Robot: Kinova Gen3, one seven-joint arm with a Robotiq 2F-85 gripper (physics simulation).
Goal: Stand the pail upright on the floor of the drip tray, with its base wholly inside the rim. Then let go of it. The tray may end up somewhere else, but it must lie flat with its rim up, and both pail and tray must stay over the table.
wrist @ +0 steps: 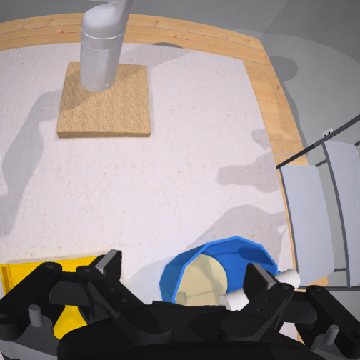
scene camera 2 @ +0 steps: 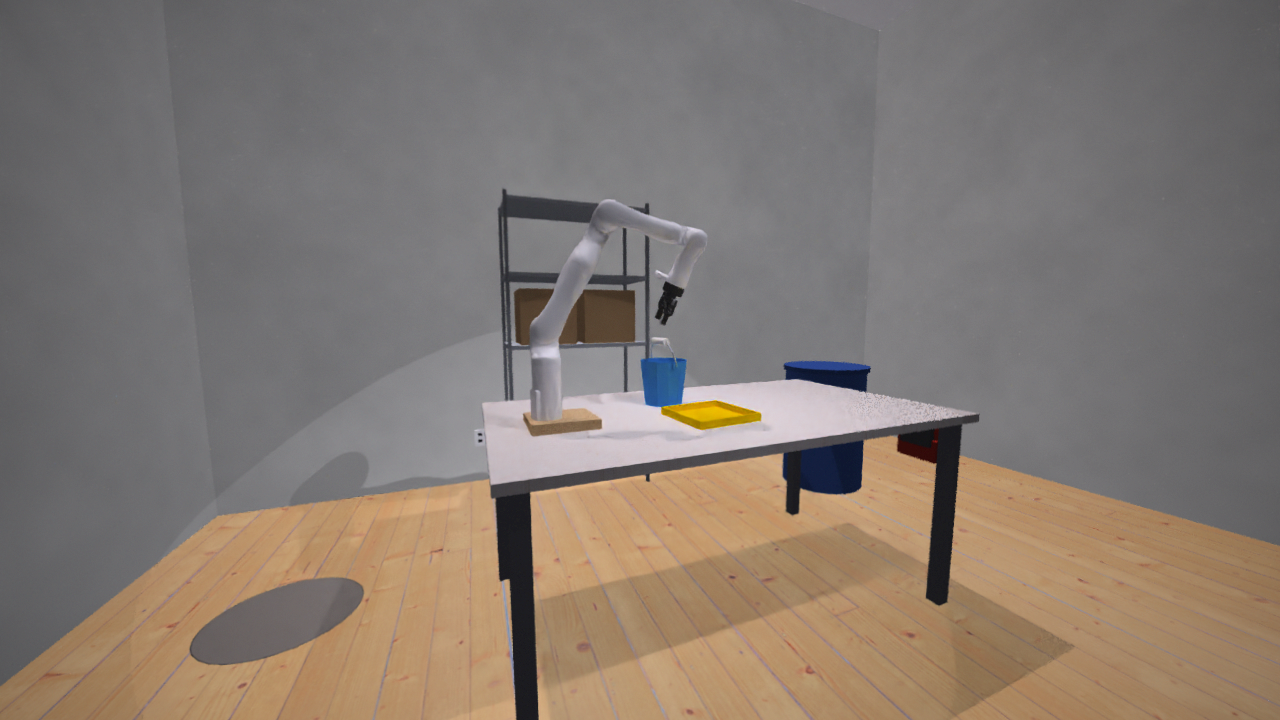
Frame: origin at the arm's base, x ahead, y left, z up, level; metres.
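Seen in the pictures: gripper, fingertip midpoint: point(scene camera 2: 659, 321); arm's base, link origin: point(scene camera 2: 547, 418).
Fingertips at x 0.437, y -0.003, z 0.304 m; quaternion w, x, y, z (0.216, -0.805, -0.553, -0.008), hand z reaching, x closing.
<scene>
Pixels of each thing's top centre, then the offset from my fingertips to it. "*": a spot on its surface instead. Level surfaces: height alone.
- blue pail, surface spot: point(scene camera 2: 663, 383) * dx +0.045, dy +0.037, dz -0.239 m
- yellow drip tray, top centre: point(scene camera 2: 709, 409) dx +0.090, dy -0.179, dz -0.308 m
- white table, surface height: dz -0.335 m
The blue pail point(scene camera 2: 663, 383) point(wrist: 242, 267) stands upright on the table, outside the tray and just behind its left corner in the scene view. Its white handle point(scene camera 2: 661, 341) point(wrist: 233, 300) stands raised above the rim. The yellow drip tray point(scene camera 2: 711, 412) point(wrist: 35, 271) lies flat with its rim up; in the wrist view part of it is hidden by the left finger. My gripper point(scene camera 2: 664, 321) point(wrist: 183, 271) is open and empty, a little above the pail's handle. In the wrist view the right finger overlaps the pail and handle.
The arm's base stands on a wooden board point(scene camera 2: 563, 422) point(wrist: 125, 115) on the left part of the white table point(scene camera 2: 608, 452) point(wrist: 195, 150). A shelf rack point(scene camera 2: 503, 304) with boxes point(scene camera 2: 608, 316) stands behind the table. A blue barrel point(scene camera 2: 825, 465) stands on the floor behind its right part.
</scene>
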